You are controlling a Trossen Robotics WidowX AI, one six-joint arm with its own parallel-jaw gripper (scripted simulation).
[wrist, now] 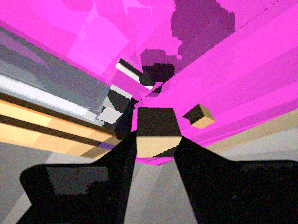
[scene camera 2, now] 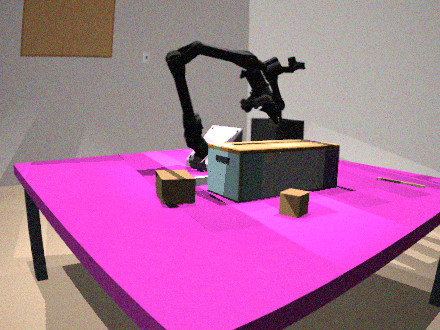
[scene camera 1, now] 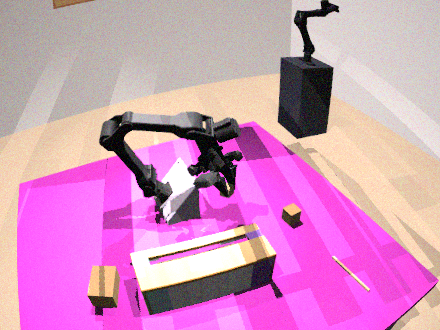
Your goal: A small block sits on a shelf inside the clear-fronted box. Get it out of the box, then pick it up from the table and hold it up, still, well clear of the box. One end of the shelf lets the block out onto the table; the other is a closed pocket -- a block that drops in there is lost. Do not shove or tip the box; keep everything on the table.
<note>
In view: the gripper [scene camera 1: 230, 193] and a long box [scene camera 1: 186, 273].
The long box is seen too in the wrist view [wrist: 59, 108] and in scene camera 2 [scene camera 2: 242, 171]. The gripper is seen too in the wrist view [wrist: 153, 134] and in scene camera 2 [scene camera 2: 278, 124].
</note>
